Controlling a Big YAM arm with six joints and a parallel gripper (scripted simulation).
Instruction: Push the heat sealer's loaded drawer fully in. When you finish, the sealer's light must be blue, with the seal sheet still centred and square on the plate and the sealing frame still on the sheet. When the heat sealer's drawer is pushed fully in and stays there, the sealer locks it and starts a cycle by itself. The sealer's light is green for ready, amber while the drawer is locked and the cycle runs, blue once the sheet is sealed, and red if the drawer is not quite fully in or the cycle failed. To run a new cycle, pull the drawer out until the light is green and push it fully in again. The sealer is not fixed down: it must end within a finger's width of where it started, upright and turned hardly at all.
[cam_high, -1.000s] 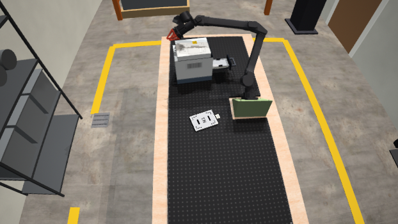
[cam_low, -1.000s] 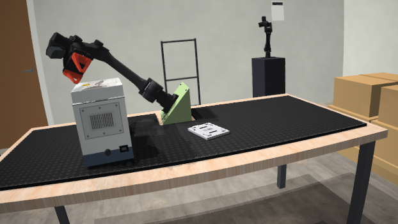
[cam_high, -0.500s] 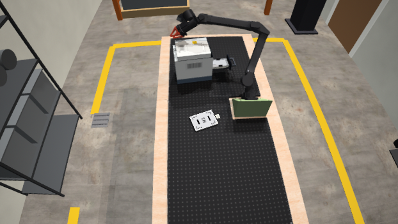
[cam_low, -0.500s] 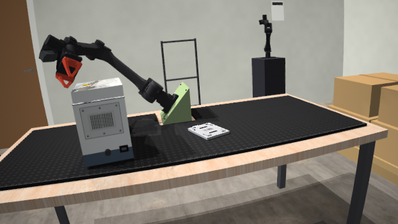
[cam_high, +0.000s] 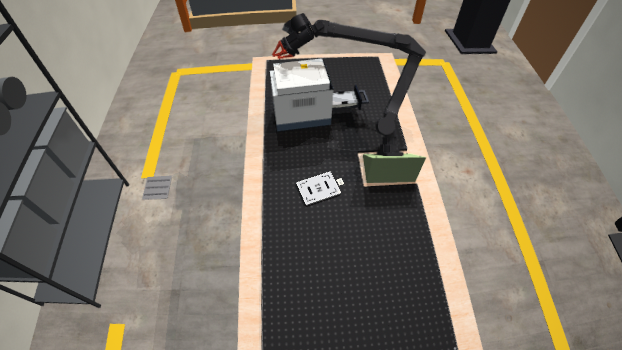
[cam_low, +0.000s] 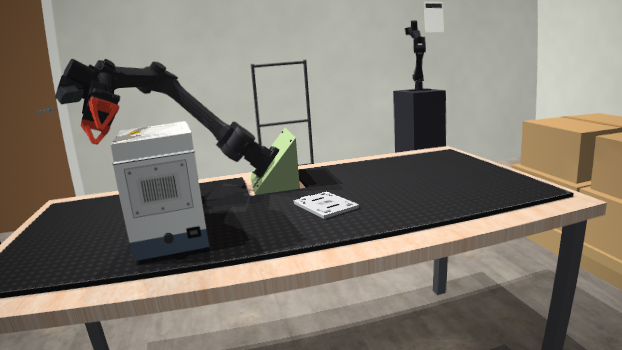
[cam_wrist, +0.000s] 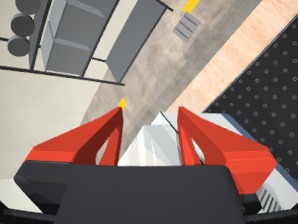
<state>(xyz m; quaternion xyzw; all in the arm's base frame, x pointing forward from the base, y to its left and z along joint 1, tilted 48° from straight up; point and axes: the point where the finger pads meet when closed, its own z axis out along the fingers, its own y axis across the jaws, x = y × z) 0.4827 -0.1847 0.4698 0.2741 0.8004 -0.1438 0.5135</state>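
Now: hand 32 cm past the dark sealer drawer, 11 cm to the right of it and 23 cm above it. The rest, counted from my hand: white tag (22 cm behind, 54 cm to the left, 31 cm below).
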